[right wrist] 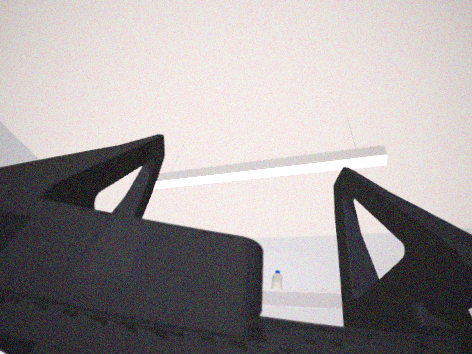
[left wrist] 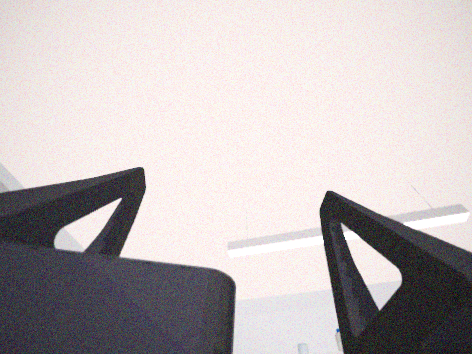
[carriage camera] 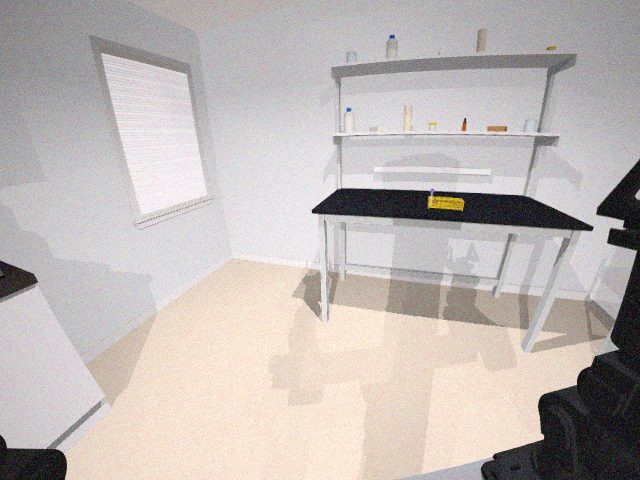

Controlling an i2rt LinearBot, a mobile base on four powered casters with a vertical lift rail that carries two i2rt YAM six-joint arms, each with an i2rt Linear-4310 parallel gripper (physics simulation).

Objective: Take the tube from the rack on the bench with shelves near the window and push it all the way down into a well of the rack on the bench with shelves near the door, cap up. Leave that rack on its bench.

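Places are measured from the left arm's base along level axes (x back, y right, z up), in centimetres.
Pixels of known places: left gripper, between the fingertips: (left wrist: 234, 189); right gripper, between the fingertips: (right wrist: 252, 160); right arm's base, origin of its link: (carriage camera: 556, 476).
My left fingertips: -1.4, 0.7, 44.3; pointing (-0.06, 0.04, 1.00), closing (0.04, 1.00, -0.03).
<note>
Behind a point stands the place of what it marks, as x, y, z.
In the carriage camera view a yellow rack (carriage camera: 446, 203) @[-121.9, 122.2, 5.5] stands on the black-topped bench with shelves (carriage camera: 377, 204) @[-138.5, 83.5, 2.6], the one near the window. A tube with a purple cap (carriage camera: 432, 191) @[-122.6, 112.1, 13.1] stands upright at the rack's left end. The rack hides most of the tube. My left gripper (left wrist: 234, 189) @[-1.4, 0.7, 44.3] is open and empty, pointing up toward the ceiling. My right gripper (right wrist: 252, 160) @[-3.4, 64.0, 43.6] is also open and empty and points up toward the ceiling. Both are far from the rack. The bench with shelves near the door does not show in these views.
The bench stands across the room, with its legs (carriage camera: 324, 268) @[-135.4, 46.9, -39.7] on the floor. Its lower shelf (carriage camera: 444, 134) @[-151.3, 133.9, 46.3] and upper shelf (carriage camera: 444, 63) @[-159.2, 134.3, 92.1] hold bottles and jars. A window (carriage camera: 155, 134) @[-206.3, -83.6, 58.2] is in the left wall. A white cabinet with a dark top (carriage camera: 46, 361) @[-62.7, -83.3, -36.3] stands at the near left.
</note>
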